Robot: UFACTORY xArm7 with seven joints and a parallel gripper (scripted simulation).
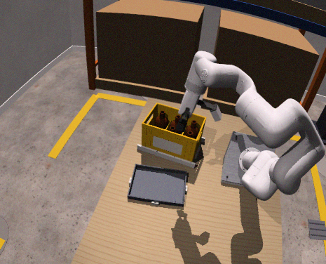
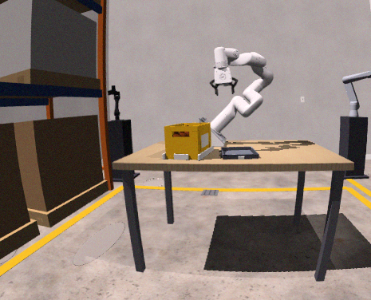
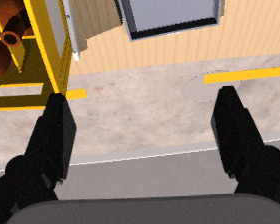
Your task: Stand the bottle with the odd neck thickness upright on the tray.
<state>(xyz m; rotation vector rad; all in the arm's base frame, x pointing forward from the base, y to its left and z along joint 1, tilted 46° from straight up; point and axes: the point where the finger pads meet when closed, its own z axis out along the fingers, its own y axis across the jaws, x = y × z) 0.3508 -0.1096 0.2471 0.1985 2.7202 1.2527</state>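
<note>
Now: the yellow crate 270 mm below my hand, 210 mm to the right of it and 50 mm ahead of it. The rest, counted from my hand: dark grey tray 340 mm below, 70 mm to the left, 60 mm ahead.
</note>
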